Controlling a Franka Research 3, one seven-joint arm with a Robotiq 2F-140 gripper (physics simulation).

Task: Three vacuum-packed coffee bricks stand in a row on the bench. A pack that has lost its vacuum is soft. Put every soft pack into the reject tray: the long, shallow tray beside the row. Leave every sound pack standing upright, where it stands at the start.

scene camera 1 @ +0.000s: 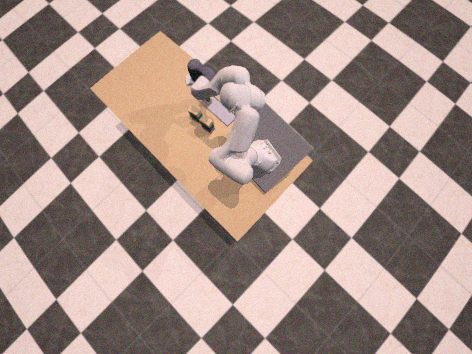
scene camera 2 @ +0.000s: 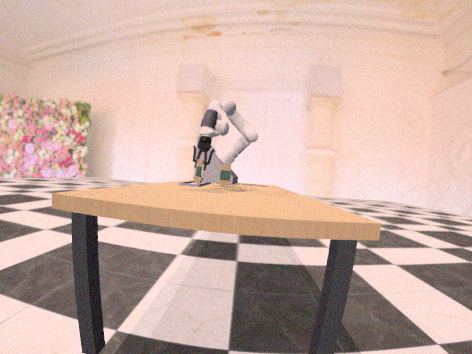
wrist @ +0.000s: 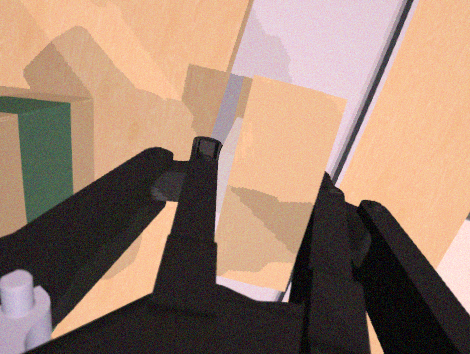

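Observation:
My gripper (scene camera 2: 201,162) (wrist: 265,147) is shut on a tan coffee pack with a green band (scene camera 2: 198,172) (wrist: 285,145). The pack is near upright, slightly tilted, over the pale, shallow reject tray (scene camera 1: 222,113) (scene camera 2: 185,184) (wrist: 325,35). Its lower end is at or just above the tray floor; I cannot tell if it touches. In scene camera 1 the arm mostly hides the gripper and held pack. Two other packs stand upright on the bench beside the tray: one (scene camera 1: 194,114) (wrist: 46,155) nearer the gripper, the other (scene camera 1: 207,123) nearer the arm's base.
The wooden bench (scene camera 1: 150,75) (scene camera 2: 150,202) carries a dark grey mounting plate (scene camera 1: 292,140) under the arm's base. The arm (scene camera 1: 243,130) (scene camera 2: 241,125) arches over the bench beside the tray. The standing pack at the left of the wrist view is close to the left finger linkage.

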